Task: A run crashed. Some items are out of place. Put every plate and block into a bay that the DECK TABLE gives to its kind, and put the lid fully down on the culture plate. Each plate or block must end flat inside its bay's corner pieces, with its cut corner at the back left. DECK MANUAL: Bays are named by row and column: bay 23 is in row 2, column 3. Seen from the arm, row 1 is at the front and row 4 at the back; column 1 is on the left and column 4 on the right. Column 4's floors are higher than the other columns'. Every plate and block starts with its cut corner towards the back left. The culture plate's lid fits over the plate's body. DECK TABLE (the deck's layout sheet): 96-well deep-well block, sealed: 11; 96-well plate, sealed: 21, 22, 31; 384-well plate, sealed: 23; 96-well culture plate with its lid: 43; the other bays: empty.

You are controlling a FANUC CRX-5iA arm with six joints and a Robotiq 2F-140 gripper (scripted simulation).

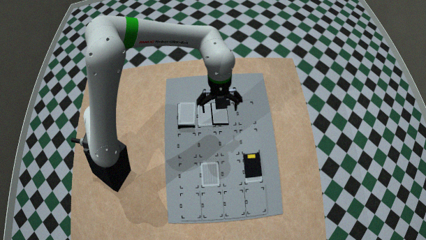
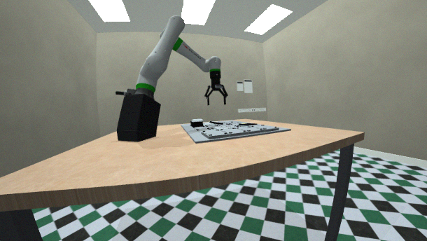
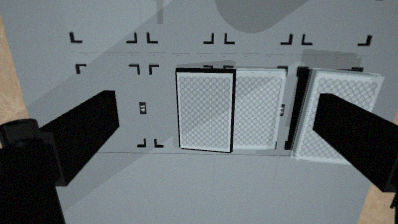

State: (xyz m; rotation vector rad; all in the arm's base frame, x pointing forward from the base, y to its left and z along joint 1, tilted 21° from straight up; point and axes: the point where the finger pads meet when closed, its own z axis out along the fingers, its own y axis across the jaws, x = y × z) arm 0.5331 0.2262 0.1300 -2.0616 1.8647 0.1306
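The black plate lid is 18 cm ahead of my hand, 22 cm to the right of it and 17 cm below it. Round my hand: bay label 32 (1 cm ahead, 10 cm to the right, 18 cm below); deep-well block (18 cm behind, 4 cm to the left, 16 cm below); bay label reading 33 (3 cm ahead, 27 cm to the right, 18 cm below).
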